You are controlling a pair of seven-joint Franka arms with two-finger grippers.
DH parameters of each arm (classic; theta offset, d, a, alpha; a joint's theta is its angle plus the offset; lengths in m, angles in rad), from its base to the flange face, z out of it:
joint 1: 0 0.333 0 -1.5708
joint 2: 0 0 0 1.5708
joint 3: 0 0.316 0.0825 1.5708
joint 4: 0 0 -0.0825 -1.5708
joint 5: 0 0.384 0 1.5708
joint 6: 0 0 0.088 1.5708
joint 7: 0 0.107 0 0
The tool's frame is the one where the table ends.
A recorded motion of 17 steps. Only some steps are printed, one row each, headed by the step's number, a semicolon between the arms.
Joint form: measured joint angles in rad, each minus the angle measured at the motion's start. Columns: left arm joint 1, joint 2, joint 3, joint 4, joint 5, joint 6, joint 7; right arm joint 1, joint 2, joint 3, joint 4, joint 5, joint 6, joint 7.
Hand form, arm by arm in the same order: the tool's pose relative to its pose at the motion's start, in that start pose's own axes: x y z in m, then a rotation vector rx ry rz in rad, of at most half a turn. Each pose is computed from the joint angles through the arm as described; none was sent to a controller.
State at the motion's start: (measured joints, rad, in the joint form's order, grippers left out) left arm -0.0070 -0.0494 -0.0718 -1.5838 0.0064 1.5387 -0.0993; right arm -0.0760 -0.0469 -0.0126 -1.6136 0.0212 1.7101 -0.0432
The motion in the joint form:
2: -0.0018 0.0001 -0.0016 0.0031 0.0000 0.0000 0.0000; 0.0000 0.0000 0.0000 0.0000 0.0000 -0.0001 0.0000
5: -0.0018 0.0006 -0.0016 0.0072 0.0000 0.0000 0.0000; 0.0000 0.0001 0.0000 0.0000 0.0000 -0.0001 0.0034
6: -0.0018 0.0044 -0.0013 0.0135 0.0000 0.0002 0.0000; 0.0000 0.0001 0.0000 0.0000 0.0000 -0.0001 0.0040
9: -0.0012 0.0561 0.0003 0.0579 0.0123 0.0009 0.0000; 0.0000 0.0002 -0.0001 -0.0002 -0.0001 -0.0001 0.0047
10: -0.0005 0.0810 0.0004 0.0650 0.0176 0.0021 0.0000; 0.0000 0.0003 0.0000 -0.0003 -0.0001 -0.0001 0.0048
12: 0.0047 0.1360 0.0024 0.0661 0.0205 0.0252 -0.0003; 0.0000 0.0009 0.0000 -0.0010 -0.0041 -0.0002 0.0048
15: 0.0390 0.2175 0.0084 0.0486 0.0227 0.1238 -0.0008; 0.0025 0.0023 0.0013 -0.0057 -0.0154 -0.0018 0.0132
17: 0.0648 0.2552 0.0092 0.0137 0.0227 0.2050 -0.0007; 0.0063 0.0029 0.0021 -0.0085 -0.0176 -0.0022 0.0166
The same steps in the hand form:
2: -0.0001 0.0018 -0.0014 -0.0002 0.0030 0.0034; 0.0000 0.0000 0.0000 0.0000 -0.0001 0.0000
5: 0.0001 0.0018 -0.0031 -0.0006 0.0066 0.0034; 0.0000 0.0000 0.0001 0.0000 -0.0002 0.0034
6: 0.0013 0.0017 -0.0040 -0.0012 0.0093 0.0031; 0.0000 0.0000 0.0001 0.0000 -0.0002 0.0040
9: 0.0180 -0.0002 0.0033 0.0079 0.0037 0.0005; 0.0000 0.0001 0.0002 -0.0001 -0.0005 0.0048
10: 0.0257 -0.0009 0.0138 0.0131 -0.0125 -0.0001; 0.0000 0.0000 0.0003 -0.0001 -0.0007 0.0048
12: 0.0440 -0.0043 0.0427 0.0152 -0.0432 -0.0066; 0.0001 0.0004 0.0010 -0.0040 -0.0023 0.0043
15: 0.0749 -0.0267 0.0916 0.0120 -0.0443 -0.0451; -0.0001 -0.0006 0.0043 -0.0145 -0.0104 0.0074
17: 0.0885 -0.0423 0.1248 0.0085 -0.0362 -0.0699; -0.0002 -0.0029 0.0061 -0.0159 -0.0143 0.0060

